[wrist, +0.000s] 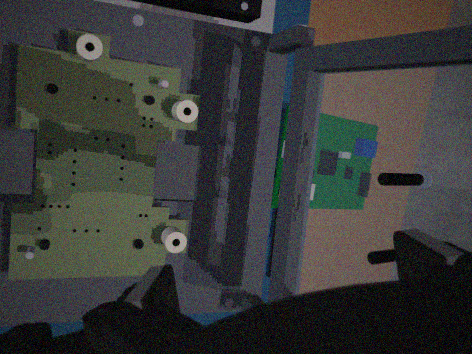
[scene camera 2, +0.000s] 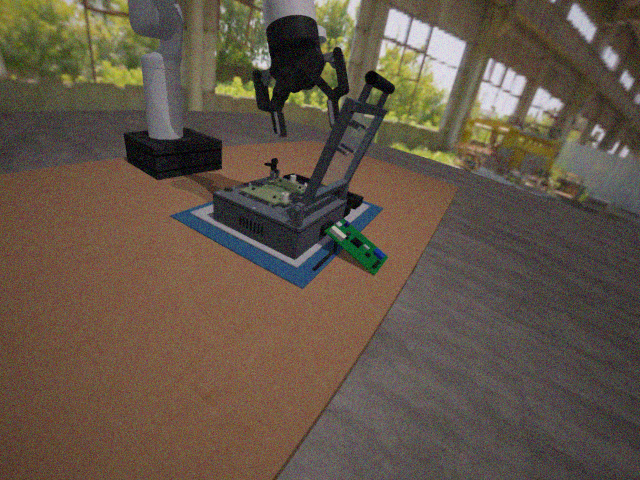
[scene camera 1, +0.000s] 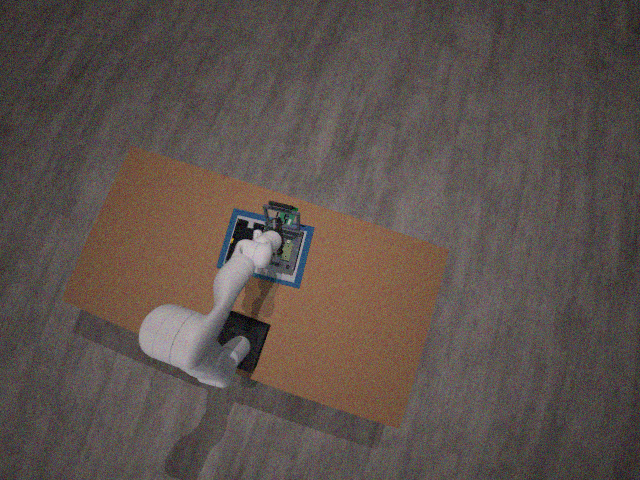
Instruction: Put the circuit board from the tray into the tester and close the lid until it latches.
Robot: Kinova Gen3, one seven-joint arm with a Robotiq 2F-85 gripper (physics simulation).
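Frame: origin at the arm's base, x right, y ahead, z up, level; metres.
Where they show: gripper, between the fingertips: [wrist: 284,275] [scene camera 2: 307,132] [scene camera 1: 282,233]; arm's base, origin of its link: [scene camera 2: 166,135] [scene camera 1: 239,346].
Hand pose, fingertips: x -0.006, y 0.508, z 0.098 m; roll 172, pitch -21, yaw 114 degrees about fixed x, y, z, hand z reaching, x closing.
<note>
Each offset is from my fingertips to the top centre of the thing. "*": to the spot under its first point. Level surfaces: height alone.
The green circuit board [scene camera 2: 356,245] [wrist: 345,165] is outside the tester, tilted against its hinge side, with its far end low over the table. In the wrist view it shows through the open frame of the lid. The grey tester @(* dx +0.080, dy -0.060, dz -0.144 m) [scene camera 2: 237,214] has a bare pale green bed @(dx -0.016, dy -0.054, dz -0.102 m) [scene camera 2: 266,194] [wrist: 100,220] with white posts. Its lid [scene camera 2: 326,155] [wrist: 380,52] stands open, leaning back. My gripper [scene camera 2: 307,126] [wrist: 284,275] is open and empty above the tester, with one finger near the lid's upper part. Whether they touch is unclear.
The tester stands on a blue-edged mat @(dz -0.181 m) [scene camera 1: 305,258] [scene camera 2: 242,249]. A black tray @(* dx -0.230, dy -0.031, dz -0.165 m) [scene camera 1: 240,227] lies beside it, partly hidden by the arm. The robot's black base [scene camera 1: 255,338] [scene camera 2: 173,157] stands at the table's opposite side. The table edge lies beyond the board.
</note>
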